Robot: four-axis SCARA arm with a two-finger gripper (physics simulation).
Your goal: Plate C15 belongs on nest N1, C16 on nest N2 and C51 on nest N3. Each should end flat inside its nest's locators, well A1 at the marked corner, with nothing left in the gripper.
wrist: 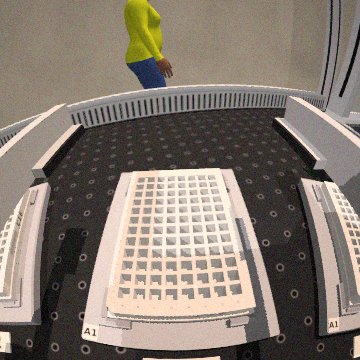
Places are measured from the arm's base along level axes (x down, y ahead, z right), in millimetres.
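Pixels of known places: gripper, fingertip midpoint: (177, 106).
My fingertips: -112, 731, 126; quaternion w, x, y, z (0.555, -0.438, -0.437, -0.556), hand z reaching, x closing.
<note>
Behind a point stands the place of what it marks, as x, y, z.
My gripper (177, 106) {-112, 731, 126} is open and empty, its two fingers wide apart at the left and right of the wrist view, above the middle nest. A white well plate (182, 233) {-39, 701, 120} lies on the middle nest (180, 337) {-25, 638, 102}, apparently flat between the small locators, its long side pointing away. The nest's A1 mark is at the near left corner. The plate's name and letters cannot be read. Another plate (9, 250) {-37, 709, -26} sits on the left nest (31, 280) {-24, 687, -4}, partly cut off. A third plate (350, 220) {-39, 659, 264} sits on the right nest (327, 295) {-25, 621, 205}, also cut off, with an A1 mark near left.
The nests stand on a dark deck (175, 145) {-13, 860, 152} with rows of ringed holes. A pale slotted rail (200, 101) {-30, 1004, 243} runs along the back. Behind it a person (144, 40) in a yellow top and blue trousers is near the wall. A grey upright frame (331, 55) {-200, 1010, 685} stands at the back right.
</note>
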